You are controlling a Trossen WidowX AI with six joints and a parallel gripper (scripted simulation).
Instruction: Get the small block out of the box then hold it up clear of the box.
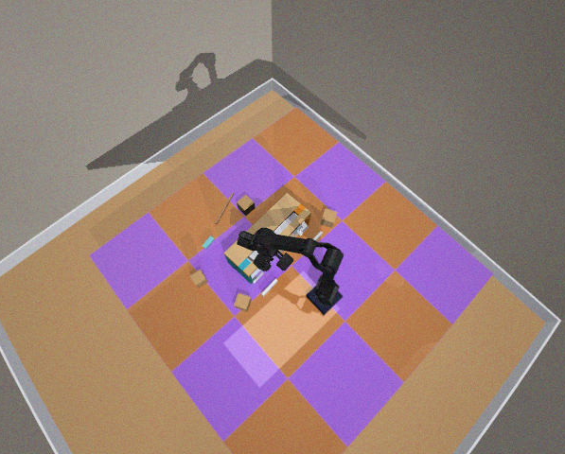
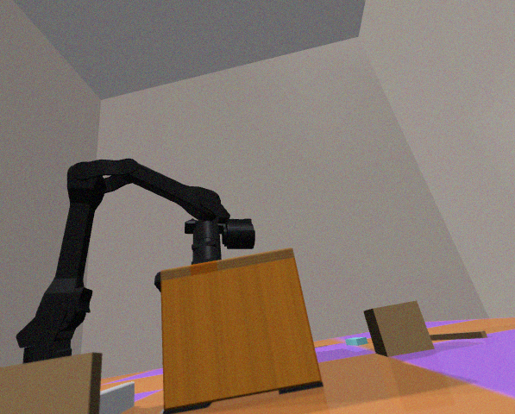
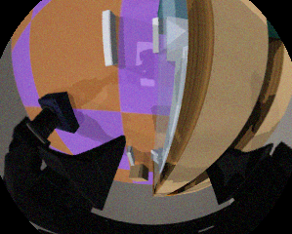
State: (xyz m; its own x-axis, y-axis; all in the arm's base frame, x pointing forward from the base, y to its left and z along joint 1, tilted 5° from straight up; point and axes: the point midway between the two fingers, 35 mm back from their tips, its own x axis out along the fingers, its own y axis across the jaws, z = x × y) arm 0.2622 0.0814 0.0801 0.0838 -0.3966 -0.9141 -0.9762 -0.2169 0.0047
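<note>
Right now my gripper tip is 4 cm short of the clear-fronted wooden box, 2 cm to the left of it and 3 cm above it. Round my gripper tip: pale block: 5 cm ahead, 3 cm to the right; thin wooden stick: 34 cm ahead, 6 cm to the left, 8 cm below; teal piece: 23 cm ahead, 21 cm to the left, 8 cm below.
</note>
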